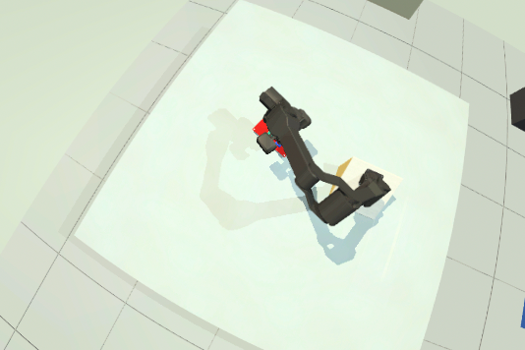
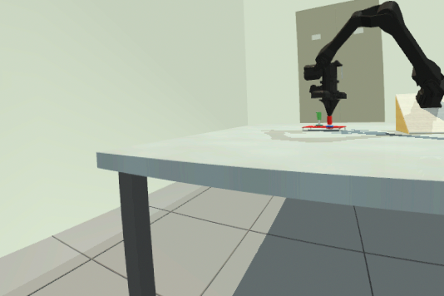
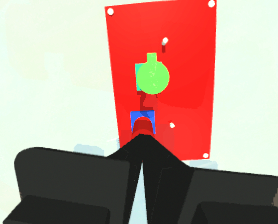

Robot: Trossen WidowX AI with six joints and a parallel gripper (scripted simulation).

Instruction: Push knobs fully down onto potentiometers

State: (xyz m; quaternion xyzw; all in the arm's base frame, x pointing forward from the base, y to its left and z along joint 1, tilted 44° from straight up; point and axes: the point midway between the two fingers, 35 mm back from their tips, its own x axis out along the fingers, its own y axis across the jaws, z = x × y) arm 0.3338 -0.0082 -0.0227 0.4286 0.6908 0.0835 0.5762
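Now: the green knob 40 mm ahead of my gripper tip and 20 mm to the right of it. Round my gripper tip: red knob (20 mm below).
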